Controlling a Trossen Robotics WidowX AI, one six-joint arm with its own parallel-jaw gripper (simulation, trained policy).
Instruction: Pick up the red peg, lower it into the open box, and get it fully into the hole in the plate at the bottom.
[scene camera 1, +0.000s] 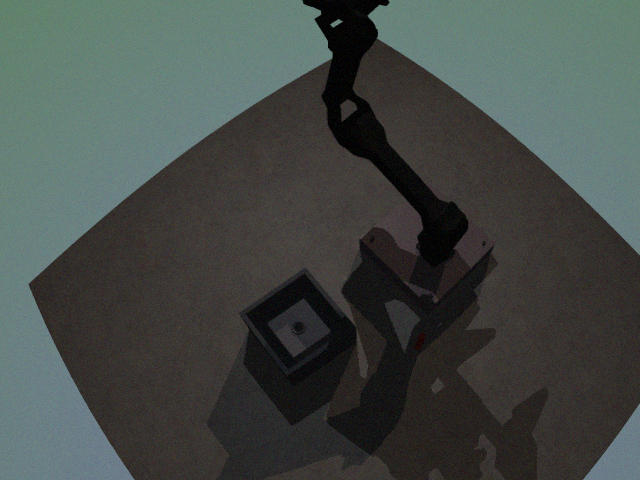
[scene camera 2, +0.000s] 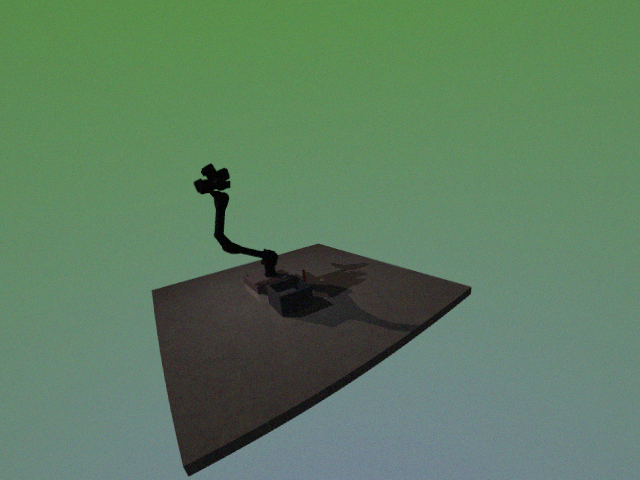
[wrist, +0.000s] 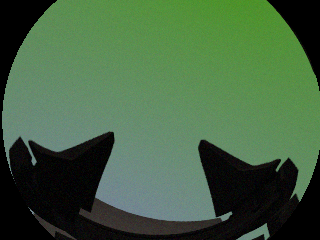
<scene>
In view: my gripper (wrist: 157, 141), a dark box (scene camera 1: 302, 285) and a pale plate (scene camera 1: 300, 330).
The dark box also shows in scene camera 2 (scene camera 2: 289, 303). The wrist view does not show the dark box: it is out of frame. The wrist view misses the pale plate: it is out of frame.
</scene>
